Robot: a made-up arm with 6 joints. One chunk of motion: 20 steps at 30 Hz.
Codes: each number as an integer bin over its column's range. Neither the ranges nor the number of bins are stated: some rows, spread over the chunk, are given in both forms.
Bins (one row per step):
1: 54 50 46 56 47 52
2: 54 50 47 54 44 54
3: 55 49 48 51 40 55
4: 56 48 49 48 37 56
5: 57 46 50 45 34 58
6: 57 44 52 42 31 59
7: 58 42 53 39 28 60
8: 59 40 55 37 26 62
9: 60 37 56 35 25 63
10: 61 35 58 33 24 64
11: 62 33 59 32 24 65
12: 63 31 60 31 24 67
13: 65 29 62 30 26 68
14: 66 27 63 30 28 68
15: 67 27 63 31 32 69
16: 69 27 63 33 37 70
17: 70 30 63 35 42 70
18: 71 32 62 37 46 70
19: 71 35 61 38 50 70
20: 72 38 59 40 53 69
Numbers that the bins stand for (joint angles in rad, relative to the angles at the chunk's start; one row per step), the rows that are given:
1: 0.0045 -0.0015 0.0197 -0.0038 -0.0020 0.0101
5: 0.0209 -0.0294 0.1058 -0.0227 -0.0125 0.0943
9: 0.0373 -0.0921 0.2348 -0.0399 -0.0198 0.1645
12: 0.0536 -0.1339 0.3209 -0.0468 -0.0206 0.2207
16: 0.0864 -0.1618 0.3855 -0.0433 -0.0101 0.2628
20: 0.1027 -0.0852 0.2994 -0.0313 0.0028 0.2488
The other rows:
2: 0.0045 -0.0015 0.0412 -0.0073 -0.0044 0.0382
3: 0.0100 -0.0085 0.0627 -0.0124 -0.0077 0.0522
4: 0.0155 -0.0155 0.0842 -0.0176 -0.0101 0.0663
6: 0.0209 -0.0433 0.1488 -0.0279 -0.0149 0.1084
7: 0.0264 -0.0573 0.1703 -0.0330 -0.0174 0.1224
8: 0.0318 -0.0712 0.2133 -0.0365 -0.0190 0.1505
10: 0.0427 -0.1061 0.2779 -0.0433 -0.0206 0.1786
11: 0.0482 -0.1200 0.2994 -0.0451 -0.0206 0.1926
13: 0.0645 -0.1479 0.3639 -0.0485 -0.0190 0.2347
14: 0.0700 -0.1618 0.3855 -0.0485 -0.0174 0.2347
15: 0.0755 -0.1618 0.3855 -0.0468 -0.0141 0.2488
17: 0.0918 -0.1409 0.3855 -0.0399 -0.0061 0.2628
18: 0.0973 -0.1270 0.3639 -0.0365 -0.0028 0.2628
19: 0.0973 -0.1061 0.3424 -0.0347 0.0004 0.2628

